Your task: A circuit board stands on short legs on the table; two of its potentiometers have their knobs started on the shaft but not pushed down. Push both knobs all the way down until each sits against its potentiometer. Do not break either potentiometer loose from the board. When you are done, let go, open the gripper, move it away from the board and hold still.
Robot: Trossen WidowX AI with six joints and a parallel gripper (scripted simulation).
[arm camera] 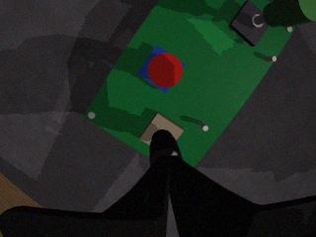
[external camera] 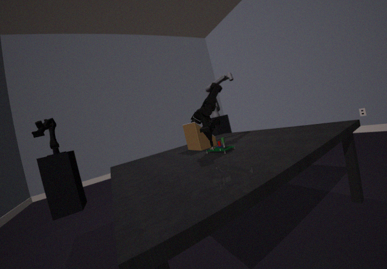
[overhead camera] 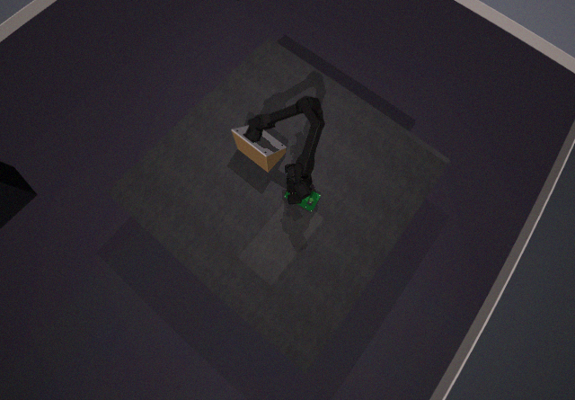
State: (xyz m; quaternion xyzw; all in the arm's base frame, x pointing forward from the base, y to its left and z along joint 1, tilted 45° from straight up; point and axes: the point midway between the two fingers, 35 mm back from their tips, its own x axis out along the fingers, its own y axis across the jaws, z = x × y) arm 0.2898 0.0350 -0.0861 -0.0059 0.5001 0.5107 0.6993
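Now: the green knob 110 mm ahead of my gripper tip and 20 mm to the left of it. Round my gripper tip: potentiometer with knob 100 mm ahead, 20 mm to the left, 20 mm below.
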